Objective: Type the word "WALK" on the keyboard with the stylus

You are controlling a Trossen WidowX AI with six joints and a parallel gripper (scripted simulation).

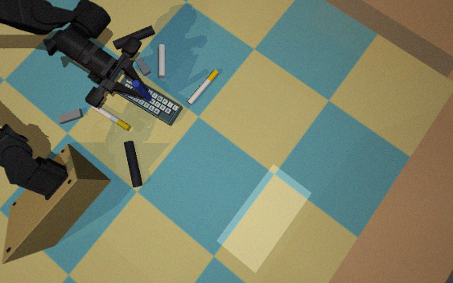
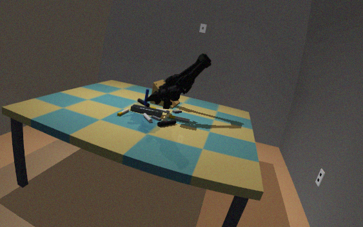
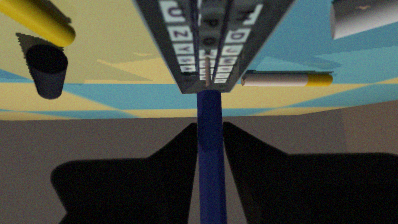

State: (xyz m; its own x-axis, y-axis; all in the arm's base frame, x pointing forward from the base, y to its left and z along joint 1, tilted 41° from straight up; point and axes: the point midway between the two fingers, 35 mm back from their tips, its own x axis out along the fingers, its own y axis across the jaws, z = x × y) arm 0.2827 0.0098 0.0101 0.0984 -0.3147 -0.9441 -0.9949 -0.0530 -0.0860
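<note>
Now: the white cylinder 11 cm ahead of my gripper tip, 6 cm to the left of it and 6 cm below it. Round my gripper tip: small grey block (17 cm behind, 16 cm to the left, 7 cm below); then stylus (1 cm below).
</note>
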